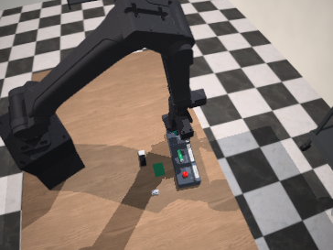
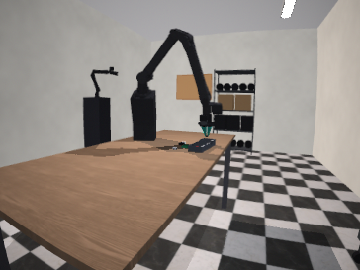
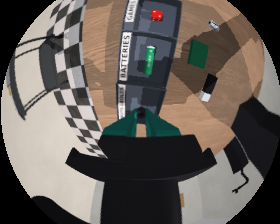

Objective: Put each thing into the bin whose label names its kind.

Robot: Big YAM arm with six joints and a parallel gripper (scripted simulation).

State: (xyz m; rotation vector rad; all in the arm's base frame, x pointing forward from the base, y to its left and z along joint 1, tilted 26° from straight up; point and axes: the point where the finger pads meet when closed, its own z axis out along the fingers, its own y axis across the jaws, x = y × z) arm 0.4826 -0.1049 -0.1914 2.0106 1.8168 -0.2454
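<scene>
My hand is 7 cm to the left of the green battery, 5 cm above it and 2 cm past it. The rest, counted from my hand: small black piece: 1 cm below; bin row: 8 cm to the right, 5 cm below, 2 cm behind; flat green square: 12 cm behind, 9 cm to the right, 6 cm below.
</scene>
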